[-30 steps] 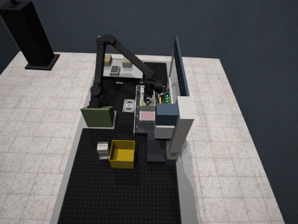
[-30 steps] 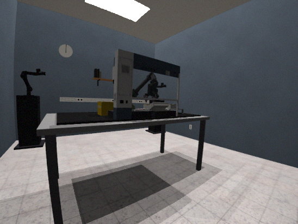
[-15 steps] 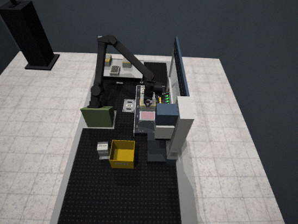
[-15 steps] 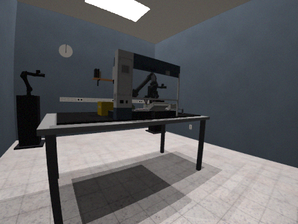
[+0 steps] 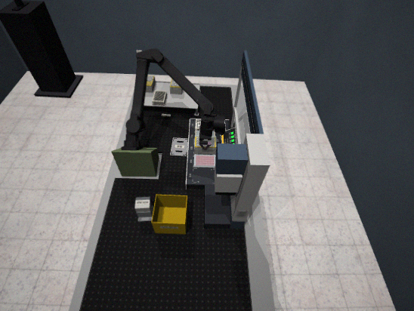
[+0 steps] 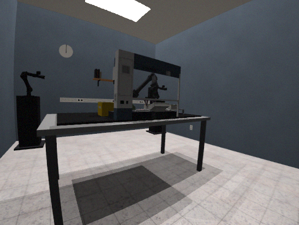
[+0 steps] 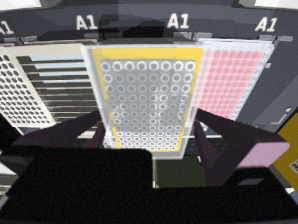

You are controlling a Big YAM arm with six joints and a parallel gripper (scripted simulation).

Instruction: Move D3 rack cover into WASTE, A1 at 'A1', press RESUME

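My gripper is now 1 cm below the clear cover. Also, from my hand: yellow-framed tip rack 1 cm to the left, 1 cm below, 1 cm ahead; pink plate 10 cm to the right, 5 cm below, 1 cm ahead; liquid handler tower 40 cm to the right, 18 cm ahead, 16 cm above.
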